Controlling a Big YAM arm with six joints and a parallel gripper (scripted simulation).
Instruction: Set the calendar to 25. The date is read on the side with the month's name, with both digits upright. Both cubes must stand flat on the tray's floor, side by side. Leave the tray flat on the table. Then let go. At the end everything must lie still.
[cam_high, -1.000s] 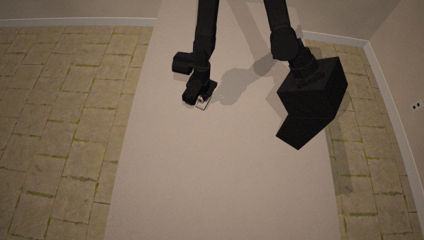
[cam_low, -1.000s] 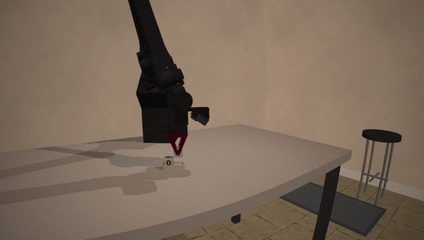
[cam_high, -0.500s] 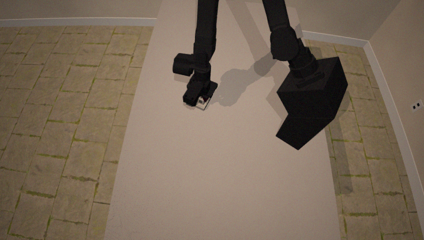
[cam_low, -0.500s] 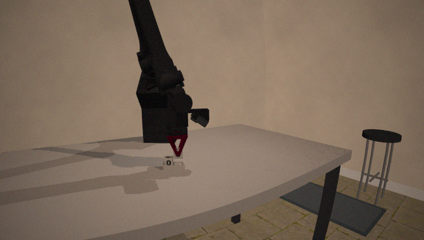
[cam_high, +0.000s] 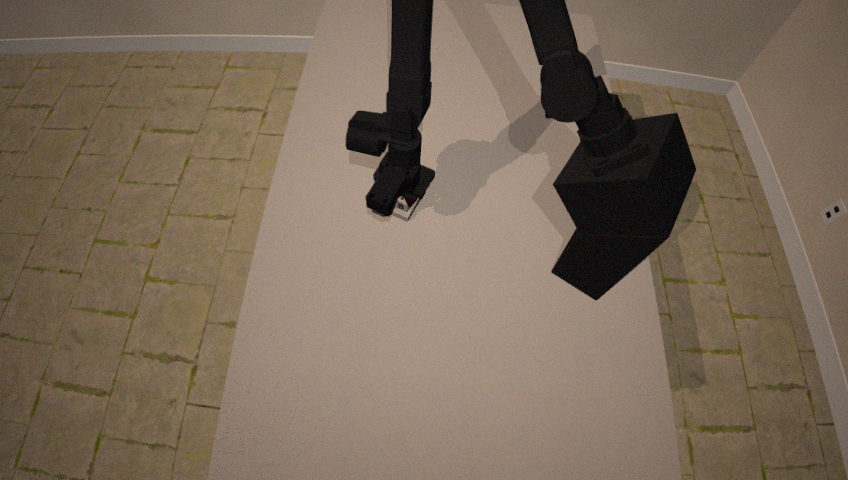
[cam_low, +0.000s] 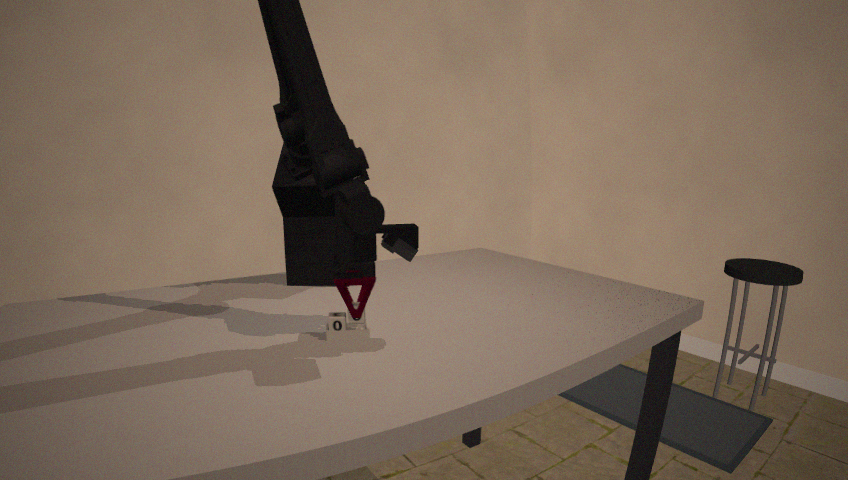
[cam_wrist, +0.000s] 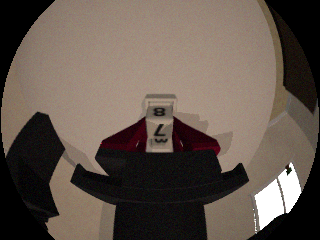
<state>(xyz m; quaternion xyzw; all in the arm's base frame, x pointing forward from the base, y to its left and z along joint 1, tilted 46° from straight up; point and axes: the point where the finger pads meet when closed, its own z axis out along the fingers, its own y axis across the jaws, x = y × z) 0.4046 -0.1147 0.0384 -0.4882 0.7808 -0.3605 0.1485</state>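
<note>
Now: hand 40 mm above the pale tray, 10 mm to the left of it and 10 mm past it.
</note>
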